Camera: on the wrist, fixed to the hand. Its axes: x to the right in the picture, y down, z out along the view.
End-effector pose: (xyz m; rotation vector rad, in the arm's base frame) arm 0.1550 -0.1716 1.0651 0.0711 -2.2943 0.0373
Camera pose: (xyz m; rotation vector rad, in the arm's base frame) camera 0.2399 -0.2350 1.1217 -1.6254 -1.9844 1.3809
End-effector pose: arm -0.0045 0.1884 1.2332 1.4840 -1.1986 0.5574
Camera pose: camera 0.0776 0.2753 1.2217 -0.5839 2.5596 -1.7038
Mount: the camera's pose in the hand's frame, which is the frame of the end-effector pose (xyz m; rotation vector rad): -0.0113 -0.0689 -0.0978 0.4272 -0.3455 1.6232
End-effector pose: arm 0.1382 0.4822 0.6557 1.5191 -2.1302 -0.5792
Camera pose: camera 0.2510 0.4650 0.6934 -0.5434 -2.9225 0.2628
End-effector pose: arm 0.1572 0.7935 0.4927 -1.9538 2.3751 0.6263
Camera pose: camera 0.2488 0.7644 0.5649 0.4898 2.9084 0.2497
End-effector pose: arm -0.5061 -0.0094 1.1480 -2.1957 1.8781 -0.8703
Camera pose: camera -0.4955 0.0426 1.2558 -0.1540 2.1072 -0.3675
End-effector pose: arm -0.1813 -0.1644 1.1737 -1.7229 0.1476 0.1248
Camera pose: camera -0.1809 -0.2501 1.2579 -0.7599 1.1817 1.4339
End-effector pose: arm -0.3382 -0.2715 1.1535 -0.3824 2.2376 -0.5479
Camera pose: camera -0.3983 -0.3003 1.2535 1.3435 1.3697 -0.0083
